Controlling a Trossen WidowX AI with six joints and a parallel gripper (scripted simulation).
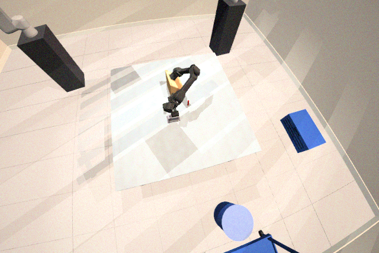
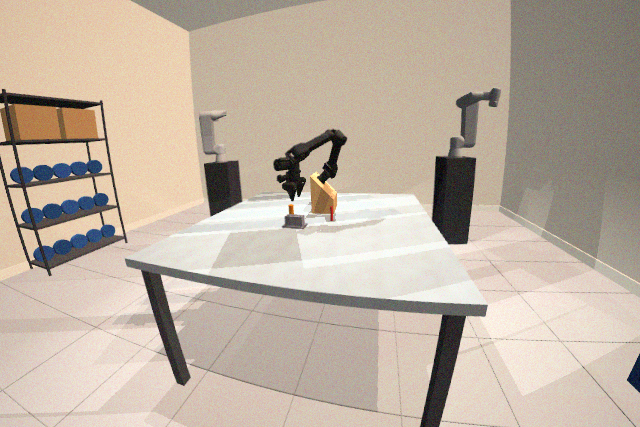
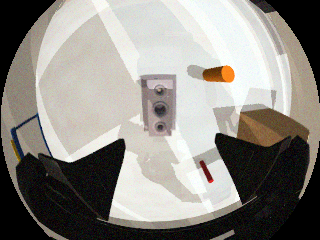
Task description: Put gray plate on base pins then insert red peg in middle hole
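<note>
The red peg is 180 mm to the left of my gripper tip, 100 mm below it and 80 mm behind it. From my gripper tip the other things lie so: gray plate 100 mm below, 10 mm to the right, 10 mm ahead; base 130 mm below, 10 mm to the right, 10 mm ahead; orange cylinder 110 mm behind, 100 mm below, 50 mm to the right.
</note>
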